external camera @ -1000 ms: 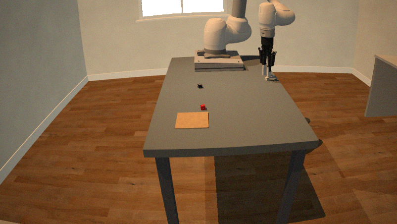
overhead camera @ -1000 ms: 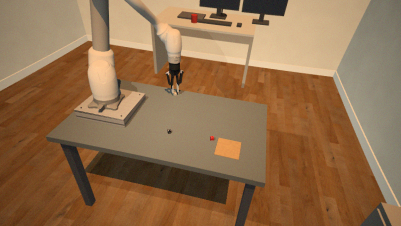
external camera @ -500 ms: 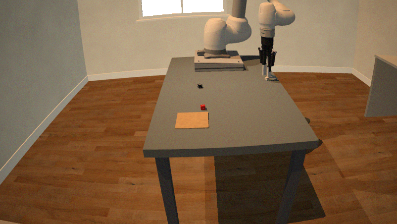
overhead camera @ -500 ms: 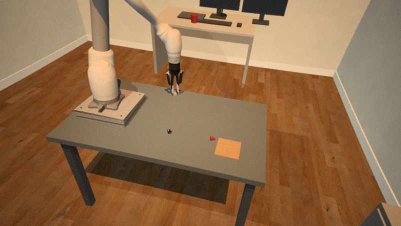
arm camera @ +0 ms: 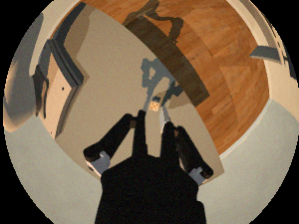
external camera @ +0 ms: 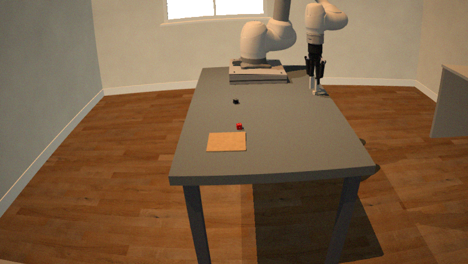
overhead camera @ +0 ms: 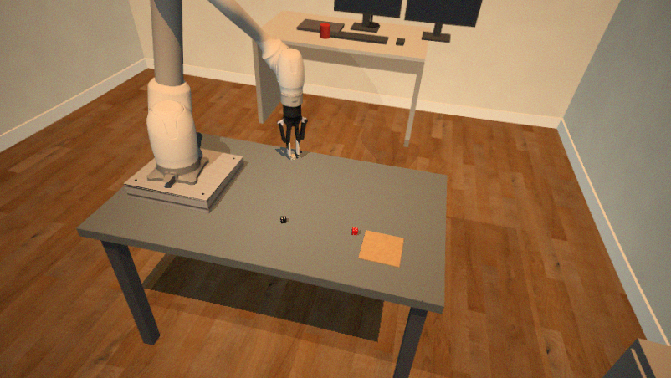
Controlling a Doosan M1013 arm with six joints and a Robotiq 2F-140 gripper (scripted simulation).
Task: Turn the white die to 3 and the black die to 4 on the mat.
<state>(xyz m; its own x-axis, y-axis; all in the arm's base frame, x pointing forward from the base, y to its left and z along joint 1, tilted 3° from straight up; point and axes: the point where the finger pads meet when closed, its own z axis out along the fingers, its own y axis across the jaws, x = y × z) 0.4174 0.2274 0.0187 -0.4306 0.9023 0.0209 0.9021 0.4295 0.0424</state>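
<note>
My gripper is now 5 cm above the white die. From my hand the other things lie so: orange mat: 39 cm ahead, 51 cm to the right, 6 cm below; black die: 2 cm ahead, 42 cm to the right, 5 cm below; red die: 29 cm ahead, 45 cm to the right, 5 cm below.
</note>
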